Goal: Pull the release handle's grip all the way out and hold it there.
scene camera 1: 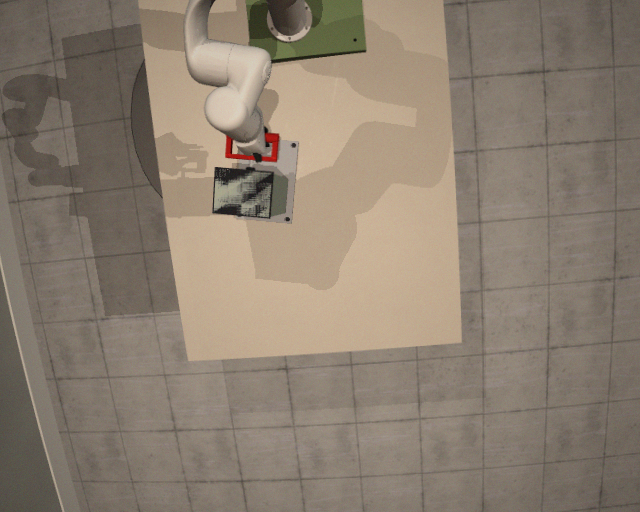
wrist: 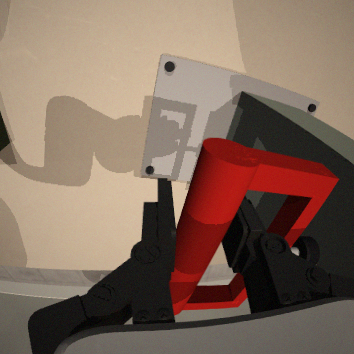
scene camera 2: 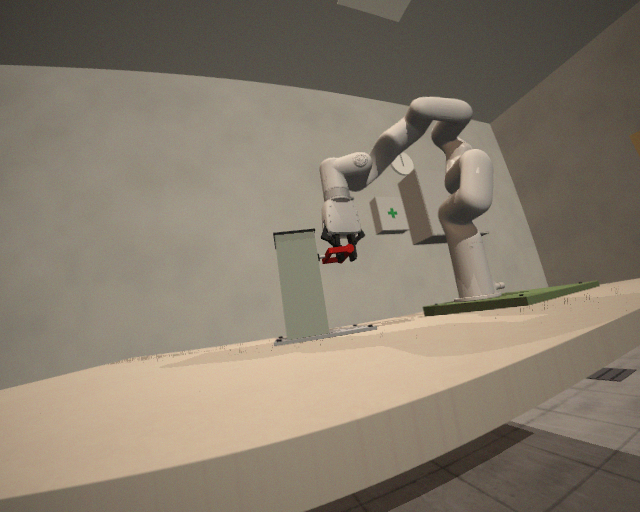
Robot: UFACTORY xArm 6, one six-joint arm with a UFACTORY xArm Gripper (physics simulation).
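The red release handle [scene camera 1: 272, 138] [scene camera 2: 335, 250] [wrist: 292, 167] is a rectangular frame with a thick round grip [wrist: 202, 220] on its outer side. It stands out from the side of a tall grey-green box [scene camera 1: 242, 192] [scene camera 2: 298, 282] [wrist: 280, 140], with a small gap between frame and box. My gripper [scene camera 1: 262, 144] [scene camera 2: 346, 255] [wrist: 193, 197] points down from above and is shut on the grip. One finger is on the outer side and the other passes through the frame's opening. The short rod between handle and box is mostly hidden behind a finger in the wrist view.
The box stands on a light grey base plate [scene camera 1: 290, 181] [scene camera 2: 352, 329] [wrist: 200, 80] with dark bolts, on the tan table [scene camera 1: 373, 266] [scene camera 2: 266, 416]. The arm's base stands on a green plate [scene camera 1: 341, 37] [scene camera 2: 480, 304]. Wall cabinets [scene camera 2: 392, 226] hang behind the arm.
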